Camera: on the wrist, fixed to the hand. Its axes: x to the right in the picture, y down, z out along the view.
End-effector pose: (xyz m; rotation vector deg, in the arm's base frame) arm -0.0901 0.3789 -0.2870 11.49 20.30 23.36
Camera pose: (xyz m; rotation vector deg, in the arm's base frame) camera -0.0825 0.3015 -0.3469 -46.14 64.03 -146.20
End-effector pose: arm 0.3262 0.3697 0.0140 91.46 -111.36 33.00
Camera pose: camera 0.4197 0.3857 0.0393 83.94 92.71 -16.07
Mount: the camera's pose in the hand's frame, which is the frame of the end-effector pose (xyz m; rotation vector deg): -0.0083 -0.0879 -0.0430 8.30 -55.94 168.42
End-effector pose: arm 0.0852 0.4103 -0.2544 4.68 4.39 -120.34
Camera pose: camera 0.0148 0.4657 -0.2946 -26.54 -27.61 53.34
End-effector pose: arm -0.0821 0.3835 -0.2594 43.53 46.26 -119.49
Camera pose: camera -0.1382 0.4640 -0.2546 7.96 -51.97 28.20
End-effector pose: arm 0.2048 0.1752 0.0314 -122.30 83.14 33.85
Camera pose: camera 0.2877 0.1827 0.0836 101.86 122.99 82.12
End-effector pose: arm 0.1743 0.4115 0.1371 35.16 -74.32 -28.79
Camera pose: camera 0.2144 0.3576 0.0655 -103.94 -90.71 109.72
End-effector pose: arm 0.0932 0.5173 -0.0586 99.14 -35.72 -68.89
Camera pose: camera 0.1214 0.5811 -0.1278 -52.81 -123.51 31.35
